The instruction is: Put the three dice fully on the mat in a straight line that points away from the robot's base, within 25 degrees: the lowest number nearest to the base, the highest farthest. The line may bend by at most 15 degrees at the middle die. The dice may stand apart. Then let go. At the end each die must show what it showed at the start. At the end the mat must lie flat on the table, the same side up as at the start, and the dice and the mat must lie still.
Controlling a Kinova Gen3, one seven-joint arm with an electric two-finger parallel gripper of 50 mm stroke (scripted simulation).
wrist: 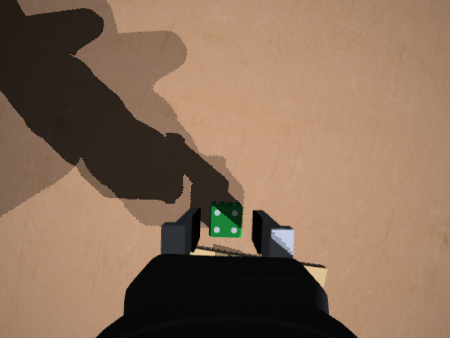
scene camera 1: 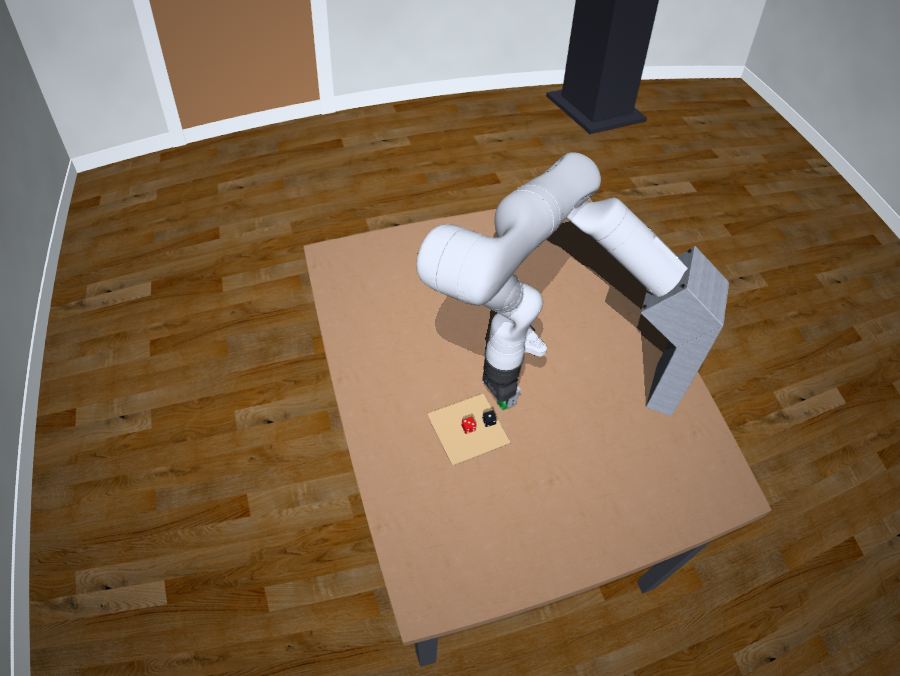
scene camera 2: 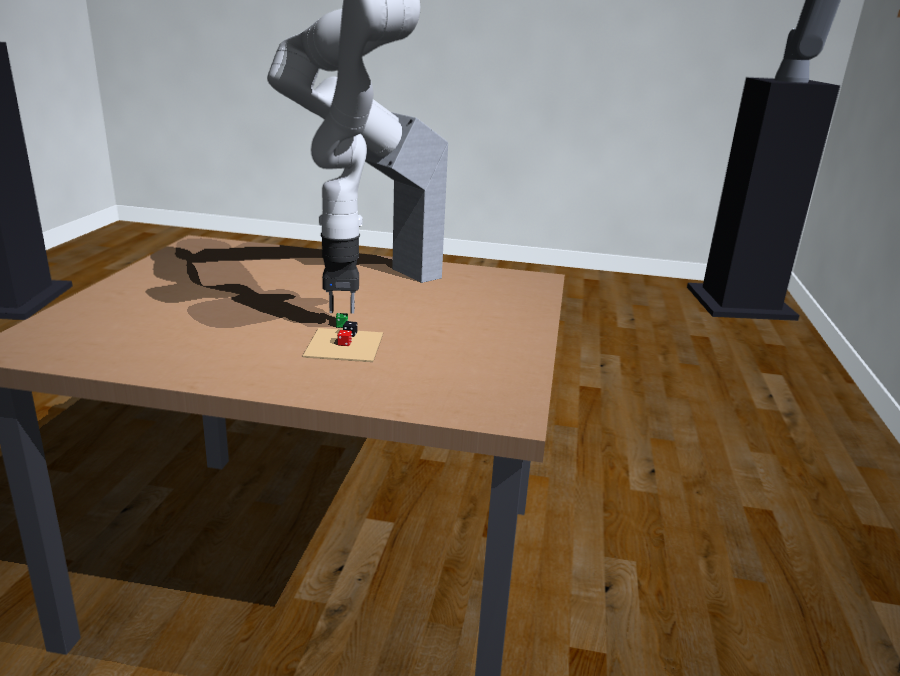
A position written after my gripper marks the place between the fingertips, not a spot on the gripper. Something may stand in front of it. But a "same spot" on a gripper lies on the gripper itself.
My gripper shows in the wrist view (pixel 226 224), in scene camera 1 and in scene camera 2. One and the same spot on my gripper: (scene camera 2: pixel 343 275) is (scene camera 1: pixel 493 384).
